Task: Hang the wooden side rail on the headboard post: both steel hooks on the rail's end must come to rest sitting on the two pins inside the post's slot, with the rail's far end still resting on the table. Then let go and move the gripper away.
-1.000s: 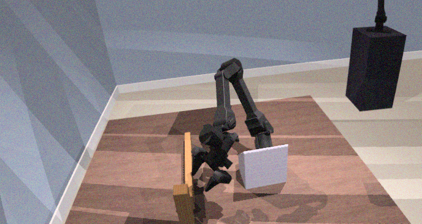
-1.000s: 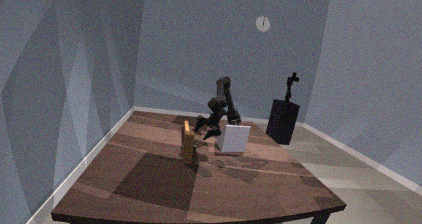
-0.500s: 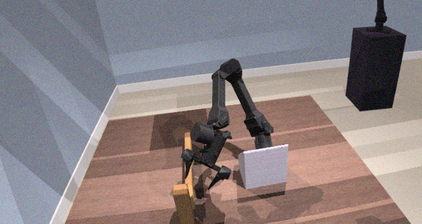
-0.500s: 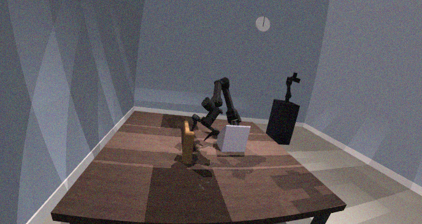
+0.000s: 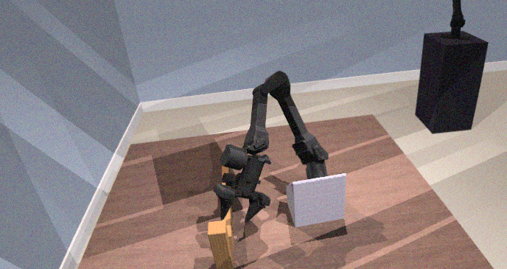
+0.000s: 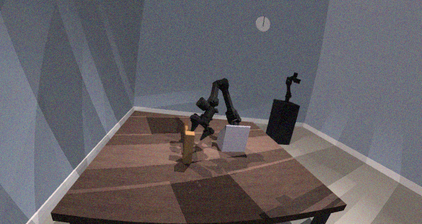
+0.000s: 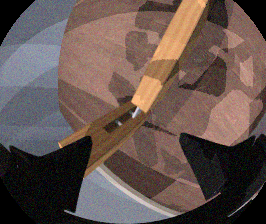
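Now: gripper tip 70 mm to the right of the wooden headboard post, 40 mm short of it and 40 mm above it.
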